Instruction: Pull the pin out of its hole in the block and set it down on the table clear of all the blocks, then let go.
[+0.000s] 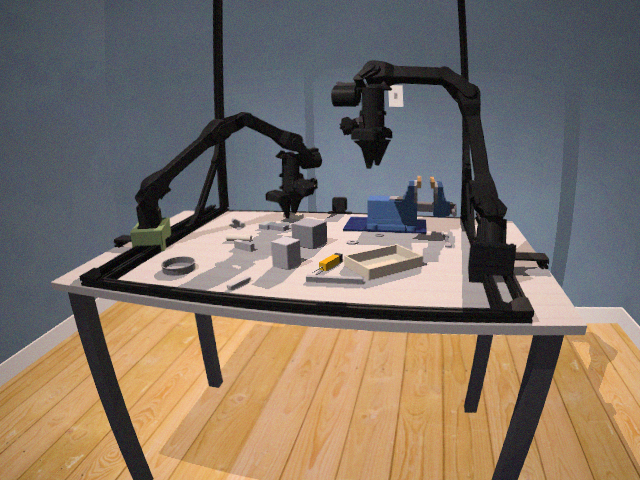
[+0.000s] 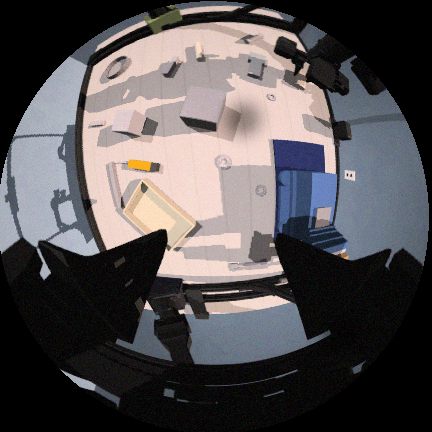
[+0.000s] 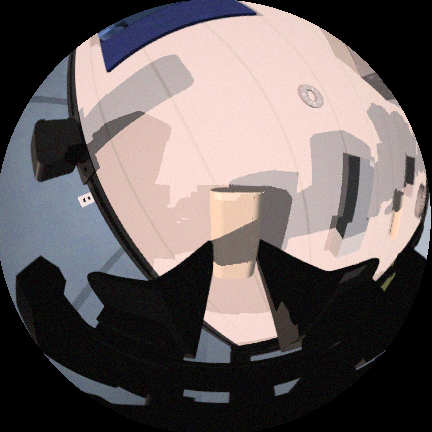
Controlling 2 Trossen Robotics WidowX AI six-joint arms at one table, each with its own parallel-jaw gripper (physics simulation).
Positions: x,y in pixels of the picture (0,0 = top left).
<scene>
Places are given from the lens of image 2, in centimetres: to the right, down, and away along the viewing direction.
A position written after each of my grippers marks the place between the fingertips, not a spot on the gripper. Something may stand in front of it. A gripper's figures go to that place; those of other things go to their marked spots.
my left gripper [image 2: 222,237]: 1, 1, 10
my right gripper [image 2: 299,77]: 22, -36, 17
cream tray [image 2: 149,208]: -15, -2, 31
larger grey block [image 2: 202,112]: -2, -17, 19
The marked spots on the larger grey block and the cream tray are 24 cm apart.
</scene>
